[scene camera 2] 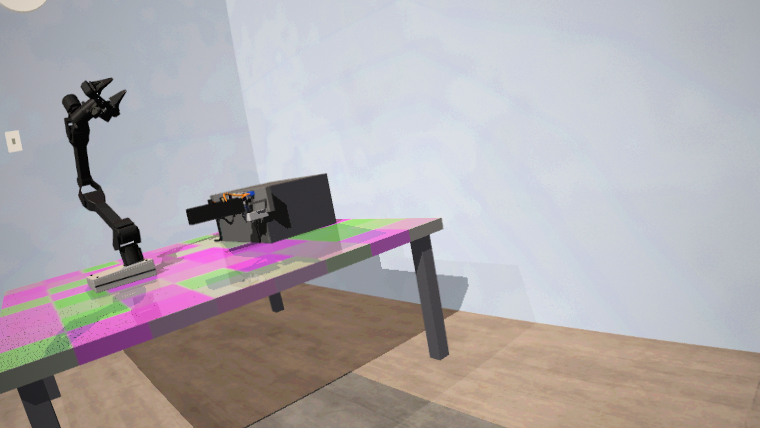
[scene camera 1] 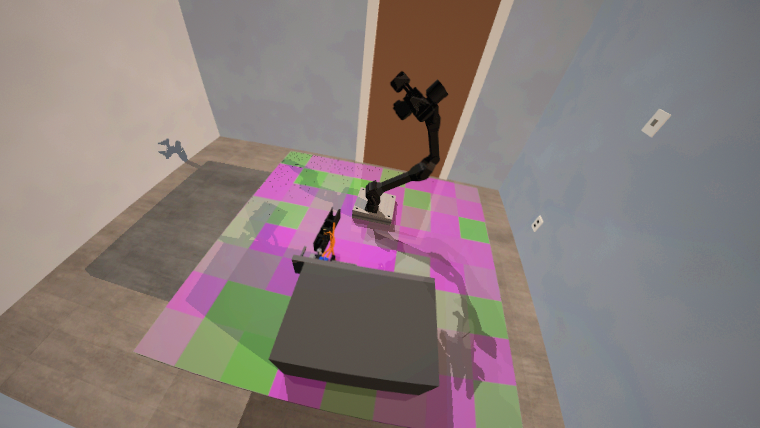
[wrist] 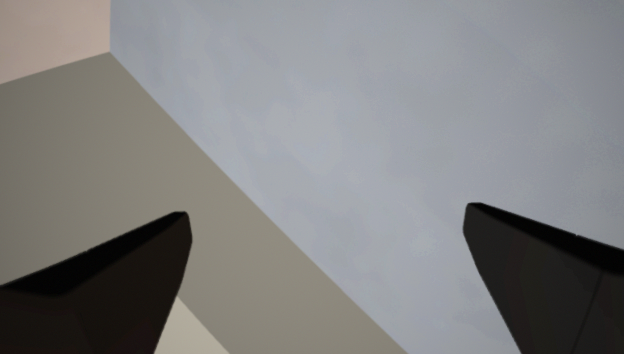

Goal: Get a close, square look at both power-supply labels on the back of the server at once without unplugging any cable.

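Pixels of known places: gripper, fingertip midpoint: (scene camera 2: pixel 119 84) (scene camera 1: pixel 402 88) (wrist: pixel 328 222); arm's base at its link origin: (scene camera 2: pixel 133 263) (scene camera 1: pixel 371 208).
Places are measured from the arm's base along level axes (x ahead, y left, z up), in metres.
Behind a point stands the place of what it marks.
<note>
The server, a dark grey box (scene camera 1: pixel 361 324) @(x 0.640, y 0.084, z 0.159 m) (scene camera 2: pixel 305 210) @(x 0.646, y -0.135, z 0.035 m), stands on the table. Its rear faces the arm's base. A black bar-like part (scene camera 1: pixel 323 236) @(x 0.354, y -0.127, z 0.143 m) (scene camera 2: pixel 204 213) @(x 0.244, y -0.149, z 0.117 m) juts from one side of the rear, with orange cables (scene camera 1: pixel 332 239) @(x 0.338, y -0.098, z 0.116 m) (scene camera 2: pixel 228 197) and a blue piece (scene camera 1: pixel 323 258) @(x 0.449, y -0.093, z 0.148 m) (scene camera 2: pixel 252 193) @(x 0.455, y -0.106, z 0.144 m) beside it. The two power-supply labels cannot be made out in the scene views, and neither server nor labels show in the wrist view. My gripper (scene camera 1: pixel 397 96) @(x 0.094, y 0.051, z 0.625 m) (scene camera 2: pixel 118 85) @(x 0.094, y 0.051, z 0.625 m) (wrist: pixel 328 222) @(x 0.094, y 0.051, z 0.625 m) is open and empty, high above the table and well above the server. The wrist camera faces the upper wall and ceiling.
The arm's pale base plate (scene camera 1: pixel 373 216) @(x 0.047, y 0.020, z -0.010 m) (scene camera 2: pixel 122 274) @(x -0.059, y -0.091, z -0.014 m) is on the pink and green checkered table (scene camera 1: pixel 239 303) @(x 0.607, y -0.382, z -0.048 m) (scene camera 2: pixel 345 231) @(x 0.658, y -0.357, z -0.048 m), near the jutting part. A brown door (scene camera 1: pixel 430 47) is behind the arm. In the wrist view, a blue-grey wall (wrist: pixel 350 125) meets the grey-beige ceiling (wrist: pixel 100 165).
</note>
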